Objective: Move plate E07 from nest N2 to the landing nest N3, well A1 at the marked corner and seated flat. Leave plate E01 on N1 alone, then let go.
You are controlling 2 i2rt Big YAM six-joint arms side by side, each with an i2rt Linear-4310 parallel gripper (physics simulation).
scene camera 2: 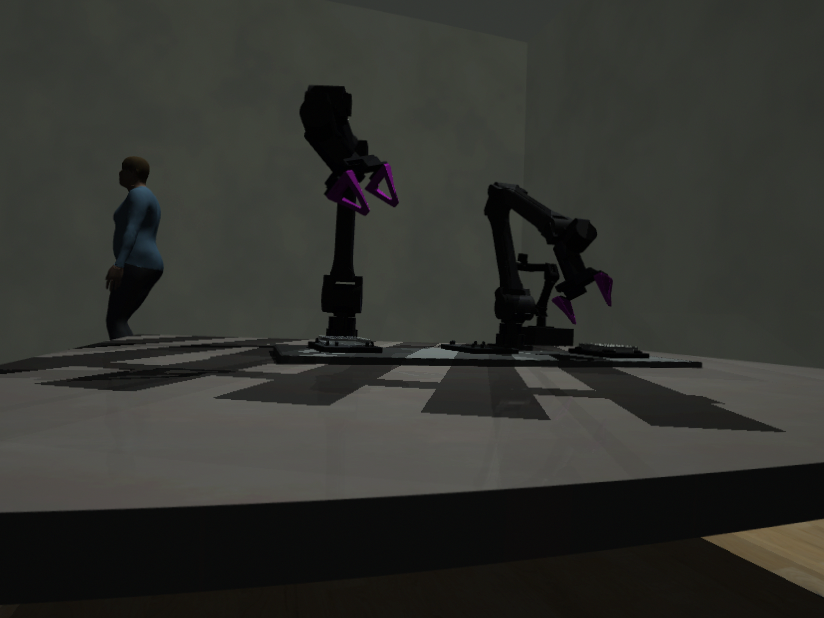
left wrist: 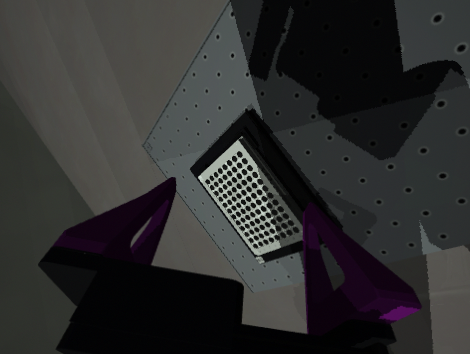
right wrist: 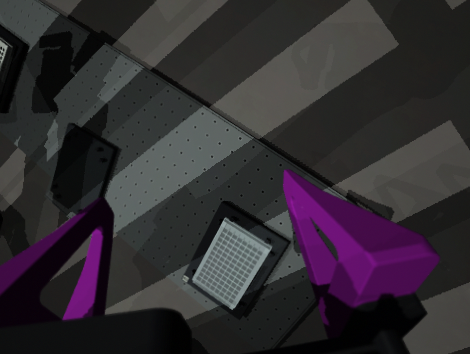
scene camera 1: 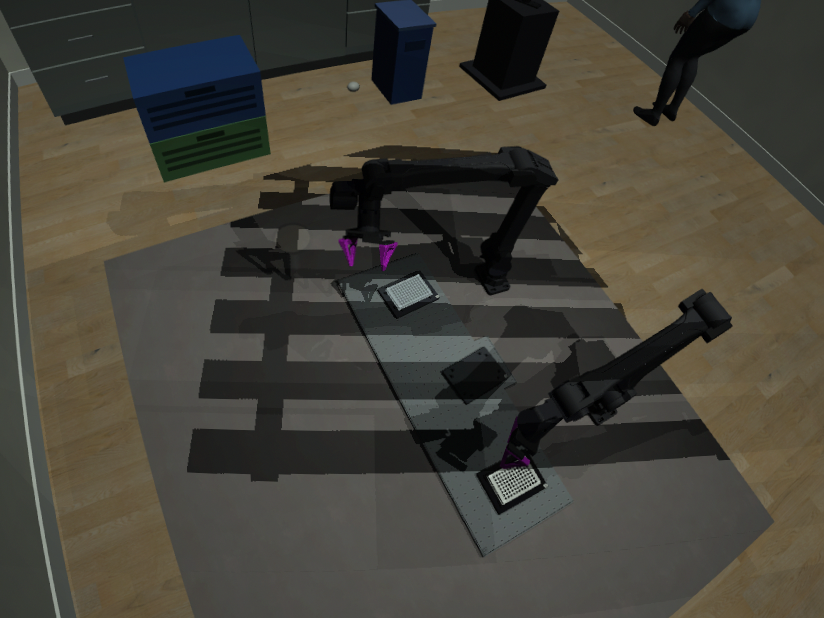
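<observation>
A pale plate with round wells (scene camera 1: 513, 484) (scene camera 2: 610, 349) (left wrist: 232, 200) sits in a black nest at the lower end of the board in scene camera 1. A pale square-grid plate (scene camera 1: 409, 292) (scene camera 2: 342, 342) (right wrist: 232, 265) sits in the nest at the upper end. The middle nest (scene camera 1: 476, 374) (scene camera 2: 479, 347) (right wrist: 82, 170) is empty. No plate or nest labels can be read. My left gripper (scene camera 1: 515, 457) (scene camera 2: 592, 313) (left wrist: 241, 196) is open and empty above the round-well plate. My right gripper (scene camera 1: 367, 266) (scene camera 2: 381, 208) (right wrist: 196, 191) is open and empty, high near the square-grid plate.
The perforated board (scene camera 1: 392, 332) (left wrist: 220, 75) (right wrist: 165, 165) carries the three nests. Slatted shadows and arm shadows cross it and the table. A person (scene camera 1: 705, 53) (scene camera 2: 137, 219) stands beyond the table. Blue-and-green cabinets (scene camera 1: 196, 109) stand on the floor behind.
</observation>
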